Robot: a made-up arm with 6 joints.
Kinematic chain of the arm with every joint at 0, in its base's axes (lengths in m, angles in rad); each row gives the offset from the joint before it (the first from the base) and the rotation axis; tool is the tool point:
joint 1: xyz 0 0 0.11 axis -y
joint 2: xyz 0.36 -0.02 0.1 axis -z
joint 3: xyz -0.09 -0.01 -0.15 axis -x
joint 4: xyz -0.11 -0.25 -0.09 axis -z
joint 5: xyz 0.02 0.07 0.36 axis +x
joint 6: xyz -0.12 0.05 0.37 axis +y
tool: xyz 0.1 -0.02 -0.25
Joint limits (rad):
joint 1: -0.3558..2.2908
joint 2: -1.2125..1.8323
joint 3: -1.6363..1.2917
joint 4: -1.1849..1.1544
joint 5: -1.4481..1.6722
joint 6: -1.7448..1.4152
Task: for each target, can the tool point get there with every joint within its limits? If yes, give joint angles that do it. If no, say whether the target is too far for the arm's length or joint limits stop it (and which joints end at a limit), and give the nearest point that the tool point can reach.
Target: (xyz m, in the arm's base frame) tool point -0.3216 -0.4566 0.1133
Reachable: yes | joints 1.8916 0.3205 -0.2624 0.4188 0.7604 -0.7054
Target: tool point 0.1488 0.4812 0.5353
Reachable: yes | joints 0.6163 1.0815 1.0647 -0.2178 -0.4300 0.8083
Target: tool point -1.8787 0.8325 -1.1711
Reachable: no: too far | nearest point -0.8046 0.3182 -0.1613 | short by 1.561 m
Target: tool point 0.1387 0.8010 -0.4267
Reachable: no: joint limits stop it (at a limit: joint 2, joint 3, joint 6) | nearest point 0.1268 0.6639 -0.3806 | short by 0.145 m
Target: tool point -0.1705 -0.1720 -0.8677
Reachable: no: joint limits stop it (at a limit: joint 1, joint 3, joint 5, joint 6) | nearest point -0.1212 -0.1912 -0.6702 | short by 0.204 m
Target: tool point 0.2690 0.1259 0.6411
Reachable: yes | joints 0.0242 -0.1408 0.7860 0.1794 0.4312 -0.7882
